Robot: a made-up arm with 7 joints.
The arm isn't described. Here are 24 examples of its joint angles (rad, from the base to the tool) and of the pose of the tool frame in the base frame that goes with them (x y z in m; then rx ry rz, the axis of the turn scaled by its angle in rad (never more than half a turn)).
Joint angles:
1: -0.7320 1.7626 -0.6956 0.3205 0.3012 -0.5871 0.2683
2: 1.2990 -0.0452 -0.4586 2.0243 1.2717 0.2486 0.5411
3: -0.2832 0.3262 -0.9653 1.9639 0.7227 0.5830 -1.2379
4: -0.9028 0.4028 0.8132 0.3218 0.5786 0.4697 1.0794
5: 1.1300 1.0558 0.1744 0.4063 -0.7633 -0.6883 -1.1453
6: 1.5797 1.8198 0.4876 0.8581 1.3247 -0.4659 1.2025
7: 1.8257 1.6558 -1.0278 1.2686 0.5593 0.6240 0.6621
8: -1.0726 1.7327 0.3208 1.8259 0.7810 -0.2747 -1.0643
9: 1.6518 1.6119 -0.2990 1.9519 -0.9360 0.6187 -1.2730
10: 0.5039 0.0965 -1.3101 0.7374 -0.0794 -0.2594 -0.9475
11: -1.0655 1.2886 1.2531 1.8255 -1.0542 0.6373 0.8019
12: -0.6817 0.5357 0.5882 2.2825 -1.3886 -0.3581 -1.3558
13: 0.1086 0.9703 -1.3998 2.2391 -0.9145 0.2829 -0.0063
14: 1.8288 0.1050 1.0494 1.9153 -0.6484 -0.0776 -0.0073
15: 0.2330 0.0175 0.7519 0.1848 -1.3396 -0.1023 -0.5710
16: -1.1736 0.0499 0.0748 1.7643 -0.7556 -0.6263 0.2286
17: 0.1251 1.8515 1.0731 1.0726 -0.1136 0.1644 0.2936
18: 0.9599 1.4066 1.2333 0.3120 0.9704 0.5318 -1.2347
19: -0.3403 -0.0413 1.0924 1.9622 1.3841 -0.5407 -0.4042
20: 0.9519 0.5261 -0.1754 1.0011 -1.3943 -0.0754 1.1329
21: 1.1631 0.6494 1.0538 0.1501 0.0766 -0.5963 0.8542
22: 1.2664 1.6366 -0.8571 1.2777 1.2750 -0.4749 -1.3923
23: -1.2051 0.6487 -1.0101 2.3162 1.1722 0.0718 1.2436
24: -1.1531 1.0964 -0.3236 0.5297 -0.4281 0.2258 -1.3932
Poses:
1: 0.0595 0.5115 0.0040 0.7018 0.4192 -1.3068
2: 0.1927 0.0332 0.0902 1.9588 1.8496 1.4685
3: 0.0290 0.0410 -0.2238 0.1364 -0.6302 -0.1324
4: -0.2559 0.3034 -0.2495 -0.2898 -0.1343 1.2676
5: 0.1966 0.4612 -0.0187 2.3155 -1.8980 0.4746
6: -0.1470 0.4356 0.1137 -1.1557 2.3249 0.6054
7: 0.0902 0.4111 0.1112 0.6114 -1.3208 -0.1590
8: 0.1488 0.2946 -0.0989 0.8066 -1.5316 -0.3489
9: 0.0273 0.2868 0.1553 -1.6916 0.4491 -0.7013
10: 0.2078 0.0332 -0.3152 0.4144 -1.7606 -0.7616
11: 0.1101 0.3419 0.0015 1.6851 -0.0195 -0.8738
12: 0.0382 0.2363 -0.1249 -1.6987 2.0739 0.7436
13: 0.0429 0.1439 -0.1816 0.1097 -1.4939 -2.0264
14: 0.1401 0.2677 0.1204 -0.9974 2.1593 -1.5940
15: 0.1168 0.1377 -0.3923 0.7649 -0.5730 -0.4487
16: -0.1249 0.1319 -0.2349 -0.1390 -1.0168 -0.9910
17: 0.0445 0.3818 0.2241 1.9225 -1.4556 -0.1793
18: 0.0238 0.5154 0.0047 -0.0929 -0.6618 2.5772
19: 0.0089 0.2428 -0.1942 0.4081 -2.1022 2.0998
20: 0.3275 0.2543 -0.0581 0.8764 -0.3076 -1.4103
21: 0.2925 0.3748 -0.1125 0.0184 -2.3622 0.4854
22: 0.1326 0.4063 0.0713 1.1866 -2.0509 1.6922
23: -0.1281 0.0982 -0.1210 -2.5028 -0.2948 0.6435
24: -0.1512 0.4419 -0.1573 1.4992 -0.1097 -1.9887
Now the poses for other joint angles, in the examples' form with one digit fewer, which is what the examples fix.
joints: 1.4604 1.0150 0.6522 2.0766 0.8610 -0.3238 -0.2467
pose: 0.018 0.290 0.118 -0.205 2.081 -0.161
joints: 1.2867 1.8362 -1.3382 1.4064 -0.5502 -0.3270 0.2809
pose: 0.096 0.411 0.013 1.236 -0.376 -1.668
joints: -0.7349 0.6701 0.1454 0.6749 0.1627 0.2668 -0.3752
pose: -0.111 0.354 -0.282 0.989 0.203 -0.131
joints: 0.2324 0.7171 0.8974 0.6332 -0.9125 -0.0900 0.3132
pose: 0.115 0.418 -0.212 0.930 -0.623 -0.171
